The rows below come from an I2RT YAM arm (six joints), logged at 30 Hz.
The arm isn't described. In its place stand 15 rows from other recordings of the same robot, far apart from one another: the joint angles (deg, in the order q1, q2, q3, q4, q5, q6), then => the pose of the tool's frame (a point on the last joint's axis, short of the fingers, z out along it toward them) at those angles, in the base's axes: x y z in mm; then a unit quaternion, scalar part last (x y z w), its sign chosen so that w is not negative.
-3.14, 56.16, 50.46, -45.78, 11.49, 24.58 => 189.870 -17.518 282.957 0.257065 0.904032 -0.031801 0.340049
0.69, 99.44, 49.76, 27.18, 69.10, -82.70 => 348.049 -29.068 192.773 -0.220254 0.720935 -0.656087 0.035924
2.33, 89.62, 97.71, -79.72, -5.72, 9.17 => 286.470 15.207 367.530 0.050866 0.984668 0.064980 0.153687
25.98, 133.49, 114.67, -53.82, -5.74, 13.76 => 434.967 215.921 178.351 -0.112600 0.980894 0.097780 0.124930
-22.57, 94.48, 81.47, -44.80, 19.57, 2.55 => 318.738 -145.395 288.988 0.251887 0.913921 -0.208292 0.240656
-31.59, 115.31, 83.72, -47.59, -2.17, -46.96 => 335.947 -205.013 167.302 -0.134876 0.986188 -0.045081 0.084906
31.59, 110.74, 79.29, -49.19, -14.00, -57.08 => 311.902 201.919 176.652 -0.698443 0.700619 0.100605 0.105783
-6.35, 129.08, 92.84, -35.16, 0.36, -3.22 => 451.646 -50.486 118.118 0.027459 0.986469 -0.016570 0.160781
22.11, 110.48, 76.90, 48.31, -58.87, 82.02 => 395.278 193.479 298.787 -0.071648 0.655089 0.728448 0.187320
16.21, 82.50, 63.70, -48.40, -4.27, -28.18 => 267.398 80.498 252.142 -0.376868 0.904225 0.015725 0.200251
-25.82, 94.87, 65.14, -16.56, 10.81, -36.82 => 321.346 -162.900 228.385 -0.053658 0.923109 -0.267332 0.271153
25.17, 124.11, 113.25, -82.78, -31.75, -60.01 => 366.129 192.752 240.786 -0.644213 0.713659 0.270008 0.052702
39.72, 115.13, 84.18, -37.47, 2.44, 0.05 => 318.935 263.003 176.082 -0.329488 0.925186 0.043994 0.183122
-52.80, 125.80, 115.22, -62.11, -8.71, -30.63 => 281.665 -362.163 237.374 0.178313 0.969564 -0.043809 0.161961
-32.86, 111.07, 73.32, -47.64, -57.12, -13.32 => 312.627 -166.346 164.275 0.129975 0.868141 0.425570 0.219835
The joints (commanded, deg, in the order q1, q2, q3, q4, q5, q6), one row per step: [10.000, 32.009, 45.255, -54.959, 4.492, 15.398]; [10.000, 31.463, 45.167, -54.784, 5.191, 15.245]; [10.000, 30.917, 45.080, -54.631, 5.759, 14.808]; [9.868, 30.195, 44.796, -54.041, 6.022, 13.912]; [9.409, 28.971, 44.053, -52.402, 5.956, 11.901]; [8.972, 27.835, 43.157, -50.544, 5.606, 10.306]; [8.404, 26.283, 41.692, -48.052, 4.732, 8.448]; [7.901, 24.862, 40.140, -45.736, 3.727, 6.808]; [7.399, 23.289, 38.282, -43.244, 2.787, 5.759]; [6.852, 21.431, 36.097, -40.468, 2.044, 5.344]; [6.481, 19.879, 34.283, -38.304, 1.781, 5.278]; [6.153, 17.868, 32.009, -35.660, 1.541, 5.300]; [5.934, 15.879, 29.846, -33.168, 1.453, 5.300]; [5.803, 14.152, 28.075, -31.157, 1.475, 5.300]
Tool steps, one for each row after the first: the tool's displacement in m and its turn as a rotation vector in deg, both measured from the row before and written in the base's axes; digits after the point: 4 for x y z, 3 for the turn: [-0.0014, -0.0007, 0.0006, -0.460, -0.711, -0.424]; [-0.0014, -0.0006, 0.0005, -0.591, -0.683, -0.146]; [-0.0013, -0.0006, 0.0004, -0.678, -1.069, 0.239]; [-0.0012, -0.0010, 0.0001, -1.186, -2.139, 0.835]; [-0.0005, -0.0006, -0.0005, -0.749, -2.084, 0.784]; [-0.0006, -0.0005, -0.0020, -0.671, -2.542, 1.190]; [-0.0003, -0.0003, -0.0029, -0.567, -2.166, 1.209]; [-0.0002, -0.0003, -0.0041, -0.162, -2.188, 0.831]; [-0.0004, -0.0005, -0.0050, 0.270, -2.417, 0.303]; [-0.0004, -0.0005, -0.0044, 0.271, -1.881, -0.105]; [-0.0007, -0.0005, -0.0056, 0.374, -2.355, -0.115]; [-0.0007, -0.0004, -0.0053, 0.274, -2.302, -0.136]; [-0.0008, -0.0003, -0.0043, 0.194, -1.957, -0.152]
